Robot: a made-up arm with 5 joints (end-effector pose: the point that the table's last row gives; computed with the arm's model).
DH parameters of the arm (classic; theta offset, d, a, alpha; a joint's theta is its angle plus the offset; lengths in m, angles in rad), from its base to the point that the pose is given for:
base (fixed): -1.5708 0.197 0 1.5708
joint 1: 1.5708 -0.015 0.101 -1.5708
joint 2: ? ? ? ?
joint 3: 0 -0.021 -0.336 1.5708
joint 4: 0.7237 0 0.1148 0
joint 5: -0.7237 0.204 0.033 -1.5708
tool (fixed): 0 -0.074 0 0
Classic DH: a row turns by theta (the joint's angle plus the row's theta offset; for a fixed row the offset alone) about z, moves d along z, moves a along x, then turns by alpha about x.
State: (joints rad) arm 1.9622 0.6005 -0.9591 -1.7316 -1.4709
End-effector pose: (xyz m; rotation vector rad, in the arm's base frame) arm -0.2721 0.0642 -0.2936 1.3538 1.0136 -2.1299
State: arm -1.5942 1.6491 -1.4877 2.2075 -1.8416
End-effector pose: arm -0.0224 -0.3339 0.8601 0.0461 1.2054 0.1327
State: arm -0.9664 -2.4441 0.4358 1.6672 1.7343
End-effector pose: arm 0.1820 0.1125 0.0151 0.7364 0.5748 -0.1484
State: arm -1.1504 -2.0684 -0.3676 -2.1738 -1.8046
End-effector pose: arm 0.2219 0.2254 0.3280 0.8032 1.4116 1.4464
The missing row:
joint 2: 1.5708 0.298 0.022 1.5708
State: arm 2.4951 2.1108 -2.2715 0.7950 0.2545
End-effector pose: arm 0.0744 -0.4745 -0.2038 1.3856 -0.1660 0.4370
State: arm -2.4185 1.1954 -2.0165 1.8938 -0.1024
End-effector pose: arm 0.0931 -0.6288 0.5728 0.3608 0.0117 -0.3427
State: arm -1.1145 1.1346 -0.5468 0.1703 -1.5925
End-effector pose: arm -0.1179 -0.2689 0.6593 0.4981 2.5617 0.7232
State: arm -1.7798 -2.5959 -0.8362 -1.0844 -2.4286
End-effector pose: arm 0.2487 -0.0070 0.5367 1.6018 -0.1450 1.3829
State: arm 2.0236 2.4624 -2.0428 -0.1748 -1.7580
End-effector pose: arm 0.0479 -0.2201 -0.4464 -0.3657 1.2256 2.0578
